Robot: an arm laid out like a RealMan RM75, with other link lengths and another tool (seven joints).
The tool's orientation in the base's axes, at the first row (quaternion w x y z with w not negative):
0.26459, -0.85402, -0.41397, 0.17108
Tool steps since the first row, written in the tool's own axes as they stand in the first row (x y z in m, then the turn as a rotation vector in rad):
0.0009, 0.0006, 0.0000, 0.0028, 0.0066, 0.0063
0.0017, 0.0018, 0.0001, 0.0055, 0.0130, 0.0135
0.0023, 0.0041, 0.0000, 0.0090, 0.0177, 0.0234
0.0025, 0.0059, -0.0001, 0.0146, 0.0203, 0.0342
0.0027, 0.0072, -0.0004, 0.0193, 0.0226, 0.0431
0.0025, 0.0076, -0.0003, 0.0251, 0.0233, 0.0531
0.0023, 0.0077, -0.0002, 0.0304, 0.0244, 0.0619
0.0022, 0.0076, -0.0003, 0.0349, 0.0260, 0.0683
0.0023, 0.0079, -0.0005, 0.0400, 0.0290, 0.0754
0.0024, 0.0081, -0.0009, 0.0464, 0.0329, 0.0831
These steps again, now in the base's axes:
0.0009, 0.0004, -0.0004, 0.0025, 0.0008, -0.0092
0.0021, 0.0005, -0.0013, 0.0044, 0.0019, -0.0189
0.0039, -0.0003, -0.0026, 0.0043, 0.0053, -0.0299
0.0052, -0.0011, -0.0036, 0.0038, 0.0118, -0.0405
0.0063, -0.0017, -0.0042, 0.0035, 0.0171, -0.0494
0.0063, -0.0020, -0.0045, 0.0022, 0.0244, -0.0582
0.0062, -0.0022, -0.0046, 0.0016, 0.0308, -0.0663
0.0062, -0.0023, -0.0044, 0.0020, 0.0356, -0.0727
0.0065, -0.0024, -0.0045, 0.0033, 0.0403, -0.0806
0.0069, -0.0026, -0.0043, 0.0056, 0.0458, -0.0895

